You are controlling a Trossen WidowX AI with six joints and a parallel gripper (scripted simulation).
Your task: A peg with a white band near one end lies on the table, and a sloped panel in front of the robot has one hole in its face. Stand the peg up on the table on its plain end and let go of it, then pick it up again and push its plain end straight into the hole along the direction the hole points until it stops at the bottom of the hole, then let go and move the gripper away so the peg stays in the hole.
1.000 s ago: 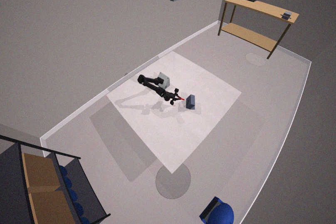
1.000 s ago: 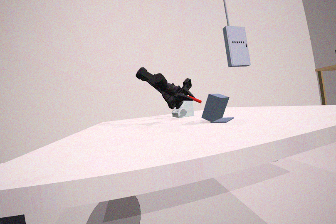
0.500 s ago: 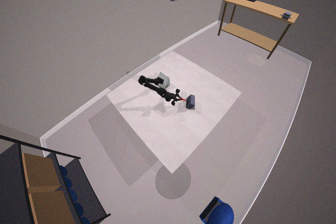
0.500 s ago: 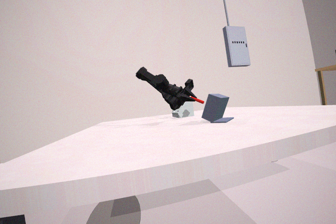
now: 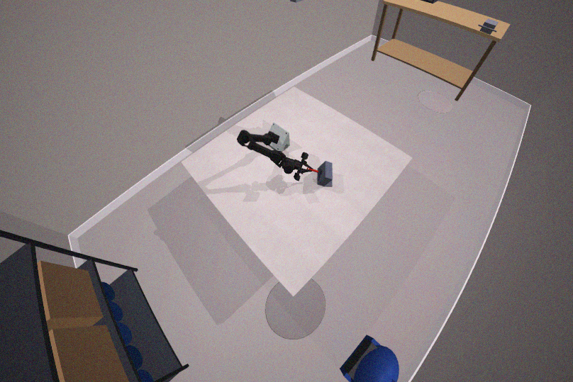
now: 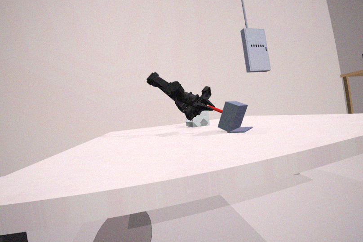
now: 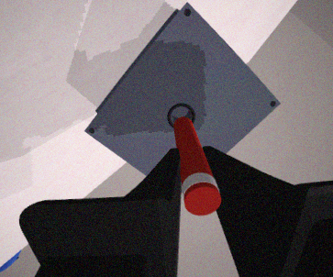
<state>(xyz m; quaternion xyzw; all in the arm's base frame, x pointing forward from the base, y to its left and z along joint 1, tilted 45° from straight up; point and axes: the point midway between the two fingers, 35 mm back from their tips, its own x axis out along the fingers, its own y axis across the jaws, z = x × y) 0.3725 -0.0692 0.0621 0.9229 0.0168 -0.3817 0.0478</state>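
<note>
Right now the sloped panel is 70 mm ahead of my gripper tip, 50 mm to the left of it and 40 mm below it. The rest, counted from my gripper tip: red peg (10 mm to the right, 10 mm behind, 10 mm above).
</note>
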